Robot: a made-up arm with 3 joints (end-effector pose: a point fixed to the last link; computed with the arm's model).
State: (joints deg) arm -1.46 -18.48 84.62
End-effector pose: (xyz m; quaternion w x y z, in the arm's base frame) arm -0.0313 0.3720 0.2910 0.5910 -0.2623 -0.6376 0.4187
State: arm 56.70 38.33 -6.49
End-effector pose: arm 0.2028 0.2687 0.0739 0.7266 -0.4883 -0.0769 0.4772
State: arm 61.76 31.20 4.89
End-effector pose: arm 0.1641 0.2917 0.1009 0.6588 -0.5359 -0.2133 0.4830
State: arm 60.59 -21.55 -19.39
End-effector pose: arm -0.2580 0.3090 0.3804 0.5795 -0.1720 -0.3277 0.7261
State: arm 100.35 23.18 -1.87
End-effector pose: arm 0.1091 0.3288 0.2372 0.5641 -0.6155 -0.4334 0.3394
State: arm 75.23 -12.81 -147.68
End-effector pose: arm -0.0546 0.4105 0.4144 0.5783 0.2351 0.5453 0.5595
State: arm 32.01 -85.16 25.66
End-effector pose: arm -0.3462 -0.1193 0.6735 0.4007 0.2626 -0.7421 0.4687
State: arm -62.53 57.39 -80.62
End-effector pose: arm -0.3235 0.1591 -0.1326 0.1526 0.1533 0.9628 0.1618
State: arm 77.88 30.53 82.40
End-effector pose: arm 0.3031 0.2189 0.1199 0.0827 -0.7828 -0.5817 0.2047
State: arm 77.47 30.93 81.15
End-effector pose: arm 0.3029 0.2170 0.1160 0.0946 -0.7838 -0.5760 0.2119
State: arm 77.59 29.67 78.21
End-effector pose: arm 0.2890 0.2272 0.1166 0.1163 -0.7765 -0.5786 0.2209
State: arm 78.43 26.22 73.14
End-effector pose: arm 0.2559 0.2516 0.1233 0.1487 -0.7571 -0.5918 0.2333
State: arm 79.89 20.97 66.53
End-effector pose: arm 0.2046 0.2837 0.1350 0.1858 -0.7260 -0.6128 0.2507
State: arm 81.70 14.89 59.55
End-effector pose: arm 0.1424 0.3134 0.1480 0.2184 -0.6880 -0.6362 0.2726
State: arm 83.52 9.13 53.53
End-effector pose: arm 0.0815 0.3340 0.1587 0.2399 -0.6510 -0.6571 0.2947
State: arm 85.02 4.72 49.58
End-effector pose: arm 0.0347 0.3447 0.1652 0.2483 -0.6231 -0.6734 0.3108
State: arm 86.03 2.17 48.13
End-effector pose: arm 0.0090 0.3489 0.1680 0.2459 -0.6084 -0.6851 0.3164
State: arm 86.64 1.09 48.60
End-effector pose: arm 0.0004 0.3503 0.1689 0.2366 -0.6041 -0.6938 0.3128
